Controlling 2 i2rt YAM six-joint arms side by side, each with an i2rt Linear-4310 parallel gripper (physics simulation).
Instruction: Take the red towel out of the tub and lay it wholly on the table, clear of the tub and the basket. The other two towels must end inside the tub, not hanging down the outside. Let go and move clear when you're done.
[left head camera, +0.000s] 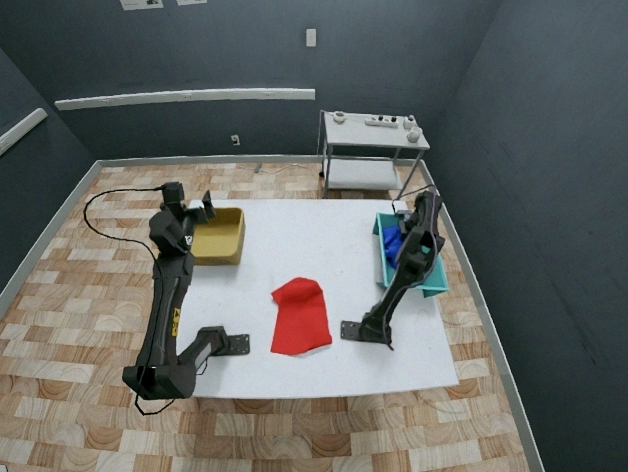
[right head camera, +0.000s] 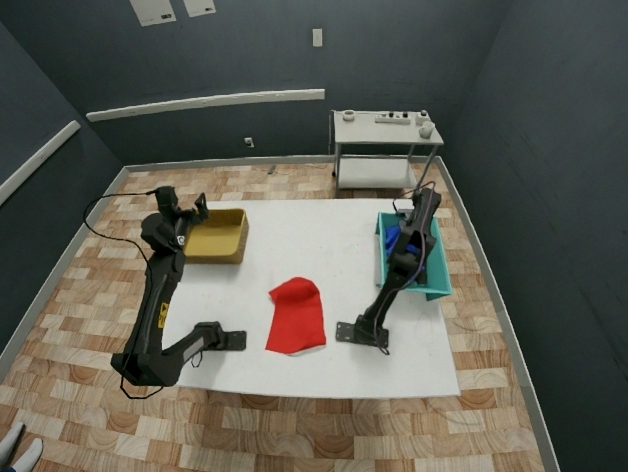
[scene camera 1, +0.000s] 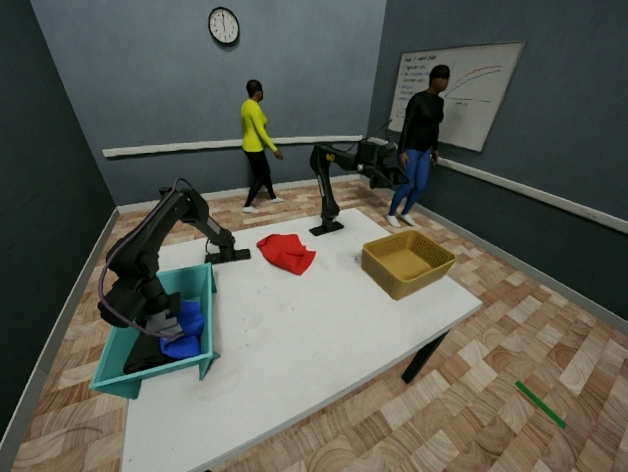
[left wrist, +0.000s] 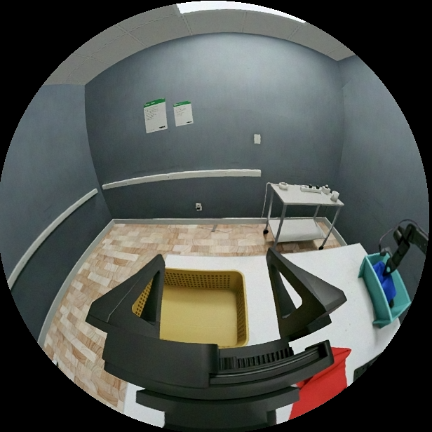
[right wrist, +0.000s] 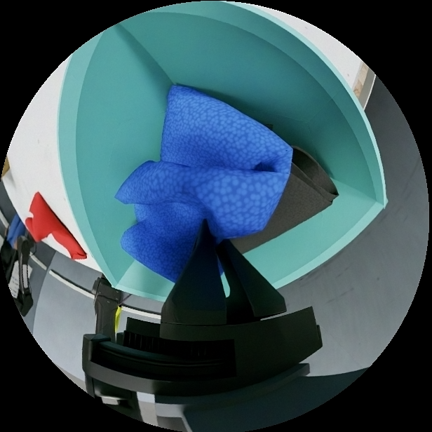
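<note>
The red towel (left head camera: 302, 319) (right head camera: 296, 319) (scene camera 1: 286, 253) (right wrist: 50, 225) lies on the table between the arm bases, apart from the teal tub (left head camera: 437, 278) (scene camera 1: 207, 304) (right wrist: 200, 45) and the yellow basket (left head camera: 218, 246) (scene camera 1: 395, 284) (left wrist: 200, 315). The blue towel (left head camera: 390, 246) (scene camera 1: 190, 319) (right wrist: 225, 190) is bunched inside the tub, partly over the black towel (scene camera 1: 144, 355) (right wrist: 285, 212), which is also inside. My right gripper (right wrist: 207, 224) is low in the tub, shut on the blue towel. My left gripper (left wrist: 214, 256) is open and empty above the basket's left side. The right arm hides part of the tub in the head views.
The tub's walls stand around my right gripper. A wheeled cart (left head camera: 375, 144) (right head camera: 388, 142) with small items stands behind the table. Two people, one in a yellow top (scene camera 1: 253, 126) and one in a black top (scene camera 1: 422, 121), are beyond the table in scene camera 1.
</note>
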